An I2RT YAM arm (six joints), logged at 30 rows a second.
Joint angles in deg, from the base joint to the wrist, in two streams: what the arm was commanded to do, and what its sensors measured. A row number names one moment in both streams.
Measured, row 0:
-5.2, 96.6, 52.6, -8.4, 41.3, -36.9
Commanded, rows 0 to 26:
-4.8, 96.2, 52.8, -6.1, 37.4, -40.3
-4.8, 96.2, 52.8, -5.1, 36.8, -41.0
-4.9, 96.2, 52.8, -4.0, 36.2, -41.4
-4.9, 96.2, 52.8, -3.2, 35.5, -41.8
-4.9, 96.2, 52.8, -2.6, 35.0, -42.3
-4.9, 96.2, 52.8, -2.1, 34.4, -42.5
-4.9, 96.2, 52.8, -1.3, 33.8, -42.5
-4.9, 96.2, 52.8, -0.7, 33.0, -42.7
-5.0, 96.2, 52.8, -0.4, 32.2, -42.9
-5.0, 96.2, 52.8, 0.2, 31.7, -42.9
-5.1, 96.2, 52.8, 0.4, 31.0, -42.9
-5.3, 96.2, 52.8, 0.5, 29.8, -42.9
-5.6, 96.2, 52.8, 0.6, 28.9, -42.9
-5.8, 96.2, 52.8, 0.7, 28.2, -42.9
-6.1, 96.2, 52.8, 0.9, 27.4, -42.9
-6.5, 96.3, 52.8, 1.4, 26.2, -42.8
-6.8, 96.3, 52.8, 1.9, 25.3, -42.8
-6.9, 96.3, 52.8, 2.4, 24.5, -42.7
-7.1, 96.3, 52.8, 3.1, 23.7, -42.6
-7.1, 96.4, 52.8, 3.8, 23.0, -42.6
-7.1, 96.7, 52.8, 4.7, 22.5, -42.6
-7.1, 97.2, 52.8, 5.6, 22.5, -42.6
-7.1, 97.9, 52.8, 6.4, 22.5, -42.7
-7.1, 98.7, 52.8, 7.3, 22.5, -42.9
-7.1, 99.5, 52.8, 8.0, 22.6, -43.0
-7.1, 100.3, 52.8, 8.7, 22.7, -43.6
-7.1, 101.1, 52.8, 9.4, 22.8, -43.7
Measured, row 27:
-7.6, 98.5, 52.6, 8.8, 25.6, -43.0
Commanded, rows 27 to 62:
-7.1, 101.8, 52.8, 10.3, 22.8, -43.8
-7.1, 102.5, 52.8, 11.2, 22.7, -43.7
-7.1, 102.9, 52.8, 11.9, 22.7, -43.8
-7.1, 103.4, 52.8, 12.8, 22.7, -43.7
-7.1, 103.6, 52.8, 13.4, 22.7, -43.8
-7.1, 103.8, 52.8, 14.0, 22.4, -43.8
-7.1, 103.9, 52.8, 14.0, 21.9, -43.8
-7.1, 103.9, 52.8, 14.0, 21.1, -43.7
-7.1, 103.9, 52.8, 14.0, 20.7, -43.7
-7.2, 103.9, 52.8, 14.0, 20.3, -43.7
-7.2, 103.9, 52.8, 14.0, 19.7, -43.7
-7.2, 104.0, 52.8, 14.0, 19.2, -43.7
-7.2, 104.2, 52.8, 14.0, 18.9, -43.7
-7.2, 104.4, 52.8, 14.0, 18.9, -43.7
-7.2, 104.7, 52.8, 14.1, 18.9, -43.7
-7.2, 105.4, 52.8, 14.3, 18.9, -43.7
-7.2, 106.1, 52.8, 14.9, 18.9, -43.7
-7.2, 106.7, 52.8, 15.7, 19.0, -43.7
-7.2, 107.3, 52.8, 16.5, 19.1, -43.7
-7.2, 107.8, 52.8, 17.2, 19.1, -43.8
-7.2, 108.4, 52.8, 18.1, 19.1, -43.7
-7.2, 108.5, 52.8, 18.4, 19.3, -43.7
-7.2, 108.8, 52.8, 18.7, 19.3, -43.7
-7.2, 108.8, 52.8, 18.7, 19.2, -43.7
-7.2, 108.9, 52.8, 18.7, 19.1, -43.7
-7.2, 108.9, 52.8, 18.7, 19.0, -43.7
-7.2, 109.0, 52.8, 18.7, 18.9, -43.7
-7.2, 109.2, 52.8, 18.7, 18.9, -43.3
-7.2, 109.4, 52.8, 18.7, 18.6, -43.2
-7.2, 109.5, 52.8, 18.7, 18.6, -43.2
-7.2, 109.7, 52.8, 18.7, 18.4, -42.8
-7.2, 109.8, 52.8, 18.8, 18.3, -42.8
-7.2, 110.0, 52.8, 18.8, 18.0, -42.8
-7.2, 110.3, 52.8, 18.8, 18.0, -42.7
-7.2, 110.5, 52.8, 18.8, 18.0, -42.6
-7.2, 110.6, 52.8, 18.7, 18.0, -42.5
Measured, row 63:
-7.8, 109.4, 52.6, 18.7, 21.4, -43.6
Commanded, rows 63 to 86:
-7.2, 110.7, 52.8, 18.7, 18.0, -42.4
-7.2, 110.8, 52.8, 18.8, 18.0, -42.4
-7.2, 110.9, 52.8, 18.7, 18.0, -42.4
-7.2, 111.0, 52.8, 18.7, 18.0, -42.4
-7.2, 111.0, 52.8, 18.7, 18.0, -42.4
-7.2, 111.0, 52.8, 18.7, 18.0, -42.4
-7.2, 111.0, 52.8, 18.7, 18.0, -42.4
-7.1, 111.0, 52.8, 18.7, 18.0, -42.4
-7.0, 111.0, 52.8, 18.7, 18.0, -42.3
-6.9, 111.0, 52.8, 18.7, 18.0, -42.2
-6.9, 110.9, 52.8, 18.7, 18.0, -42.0
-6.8, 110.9, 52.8, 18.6, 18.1, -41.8
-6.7, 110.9, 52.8, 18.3, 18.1, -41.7
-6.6, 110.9, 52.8, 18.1, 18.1, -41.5
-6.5, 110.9, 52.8, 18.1, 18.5, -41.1
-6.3, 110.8, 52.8, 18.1, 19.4, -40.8
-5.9, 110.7, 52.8, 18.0, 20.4, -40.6
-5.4, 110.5, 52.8, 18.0, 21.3, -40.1
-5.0, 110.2, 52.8, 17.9, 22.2, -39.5
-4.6, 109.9, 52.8, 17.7, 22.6, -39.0
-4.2, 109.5, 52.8, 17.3, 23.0, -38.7
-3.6, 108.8, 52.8, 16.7, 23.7, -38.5
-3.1, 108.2, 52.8, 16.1, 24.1, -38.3
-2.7, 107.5, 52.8, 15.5, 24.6, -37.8
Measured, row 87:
-4.1, 109.4, 52.8, 16.6, 22.8, -40.0
